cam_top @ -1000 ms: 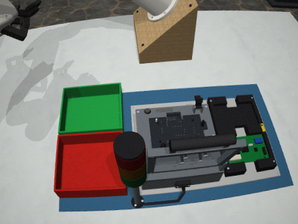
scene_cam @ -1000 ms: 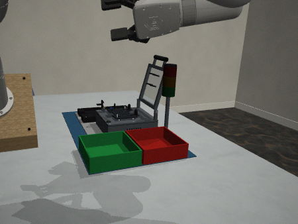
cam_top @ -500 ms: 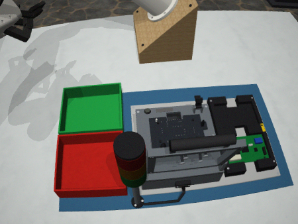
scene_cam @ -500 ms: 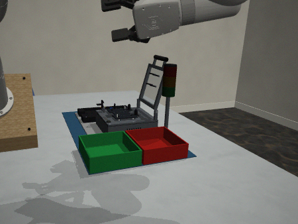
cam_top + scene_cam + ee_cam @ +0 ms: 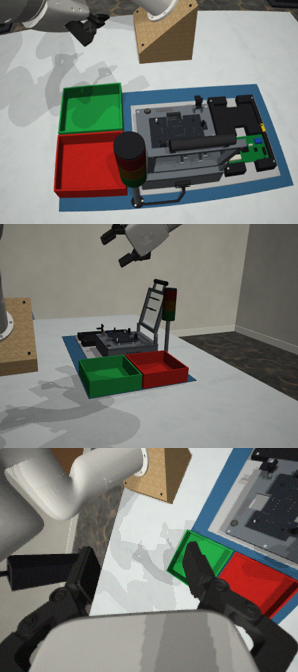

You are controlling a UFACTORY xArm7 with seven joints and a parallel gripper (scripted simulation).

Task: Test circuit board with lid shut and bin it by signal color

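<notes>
The green circuit board lies 340 mm below my hand, 320 mm to the left of it and 130 mm ahead of it. From my hand the other things lie so: tester plate (290 mm below, 160 mm to the left, 90 mm ahead); tester lid (210 mm ahead, 180 mm below, 150 mm to the left); latch hook (280 mm below, 210 mm to the left, 20 mm ahead).
</notes>
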